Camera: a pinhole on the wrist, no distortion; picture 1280 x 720 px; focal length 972.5 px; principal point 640.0 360.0 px. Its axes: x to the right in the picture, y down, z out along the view. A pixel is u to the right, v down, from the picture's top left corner.
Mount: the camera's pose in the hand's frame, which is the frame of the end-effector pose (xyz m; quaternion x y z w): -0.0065 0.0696 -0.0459 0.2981 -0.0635 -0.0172 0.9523
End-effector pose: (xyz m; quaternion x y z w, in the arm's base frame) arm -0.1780 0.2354 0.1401 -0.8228 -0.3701 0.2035 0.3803
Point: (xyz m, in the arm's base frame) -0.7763 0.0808 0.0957
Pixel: outside the picture
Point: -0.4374 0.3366 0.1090
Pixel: 541 320
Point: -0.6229 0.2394 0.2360
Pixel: 149 66
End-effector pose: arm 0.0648 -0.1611 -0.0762 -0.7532 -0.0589 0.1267 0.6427
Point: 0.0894 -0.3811 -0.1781
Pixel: behind the camera
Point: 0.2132 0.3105 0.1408
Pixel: 1222 239
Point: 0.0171 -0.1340 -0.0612
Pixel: 487 173
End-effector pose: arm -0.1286 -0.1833 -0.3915 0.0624 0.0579 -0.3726 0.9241
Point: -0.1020 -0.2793 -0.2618
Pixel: 1104 442
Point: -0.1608 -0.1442 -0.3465
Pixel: 313 334
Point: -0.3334 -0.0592 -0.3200
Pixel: outside the picture
